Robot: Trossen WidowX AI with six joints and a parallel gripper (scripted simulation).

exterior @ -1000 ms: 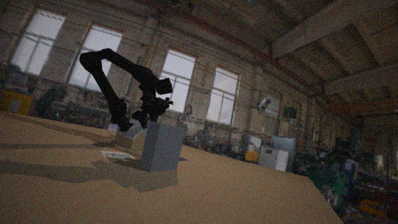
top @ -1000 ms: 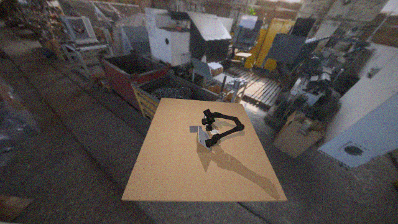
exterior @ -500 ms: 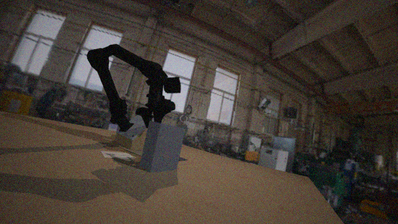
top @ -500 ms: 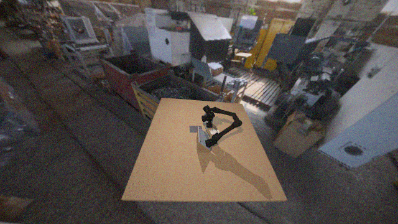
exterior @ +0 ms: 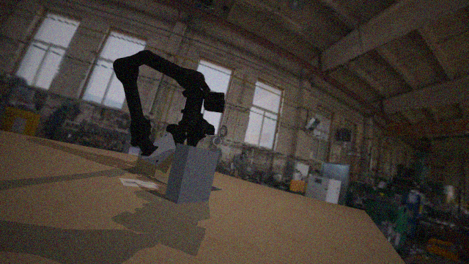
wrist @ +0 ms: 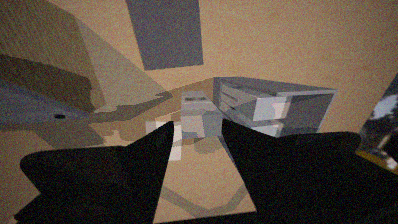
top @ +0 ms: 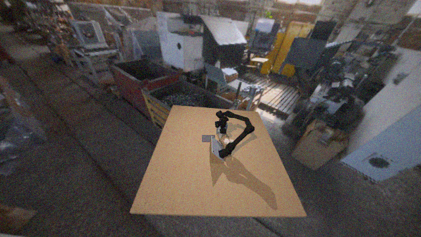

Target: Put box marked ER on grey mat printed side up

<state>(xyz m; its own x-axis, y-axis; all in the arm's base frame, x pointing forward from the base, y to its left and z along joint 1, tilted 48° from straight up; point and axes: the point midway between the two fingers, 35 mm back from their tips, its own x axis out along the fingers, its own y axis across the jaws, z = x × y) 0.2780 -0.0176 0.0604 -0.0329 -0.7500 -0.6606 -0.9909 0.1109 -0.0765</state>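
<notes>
My gripper tip is now 10 mm past the grey mat, 130 mm to the right of it and 110 mm above it. Round my gripper tip: paper (70 mm behind, 90 mm to the right, 110 mm below).
</notes>
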